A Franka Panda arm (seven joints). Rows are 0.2 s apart.
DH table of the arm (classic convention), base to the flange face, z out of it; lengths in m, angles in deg. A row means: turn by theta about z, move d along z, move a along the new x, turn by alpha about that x. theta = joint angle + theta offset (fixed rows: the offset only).
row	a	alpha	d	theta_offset
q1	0	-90	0.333	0
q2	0	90	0	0
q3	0.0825	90	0.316	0
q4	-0.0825	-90	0	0
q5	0	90	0.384	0
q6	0.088	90	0	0
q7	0	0	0.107	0
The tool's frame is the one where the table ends.
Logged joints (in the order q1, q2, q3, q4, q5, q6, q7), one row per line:
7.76, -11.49, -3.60, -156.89, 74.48, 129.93, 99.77
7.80, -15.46, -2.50, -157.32, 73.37, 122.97, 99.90
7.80, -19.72, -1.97, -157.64, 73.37, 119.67, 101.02
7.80, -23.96, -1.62, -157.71, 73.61, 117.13, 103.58
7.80, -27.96, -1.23, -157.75, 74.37, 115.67, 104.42
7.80, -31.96, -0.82, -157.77, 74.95, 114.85, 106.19
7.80, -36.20, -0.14, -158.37, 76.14, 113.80, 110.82
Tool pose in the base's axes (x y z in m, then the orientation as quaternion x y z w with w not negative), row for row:
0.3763, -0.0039, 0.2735, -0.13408, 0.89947, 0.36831, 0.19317
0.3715, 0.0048, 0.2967, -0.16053, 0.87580, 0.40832, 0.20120
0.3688, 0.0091, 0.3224, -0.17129, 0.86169, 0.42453, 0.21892
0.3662, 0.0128, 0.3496, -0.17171, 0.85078, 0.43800, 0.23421
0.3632, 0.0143, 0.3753, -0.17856, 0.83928, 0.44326, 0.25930
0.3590, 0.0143, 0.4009, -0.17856, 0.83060, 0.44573, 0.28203
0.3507, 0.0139, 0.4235, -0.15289, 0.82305, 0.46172, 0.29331
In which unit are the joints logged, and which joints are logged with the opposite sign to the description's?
The joints are logged in degrees. Opposite sign: q1, q3.
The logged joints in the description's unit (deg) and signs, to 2 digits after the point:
-7.76, -11.49, 3.60, -156.89, 74.48, 129.93, 99.77
-7.80, -15.46, 2.50, -157.32, 73.37, 122.97, 99.90
-7.80, -19.72, 1.97, -157.64, 73.37, 119.67, 101.02
-7.80, -23.96, 1.62, -157.71, 73.61, 117.13, 103.58
-7.80, -27.96, 1.23, -157.75, 74.37, 115.67, 104.42
-7.80, -31.96, 0.82, -157.77, 74.95, 114.85, 106.19
-7.80, -36.20, 0.14, -158.37, 76.14, 113.80, 110.82

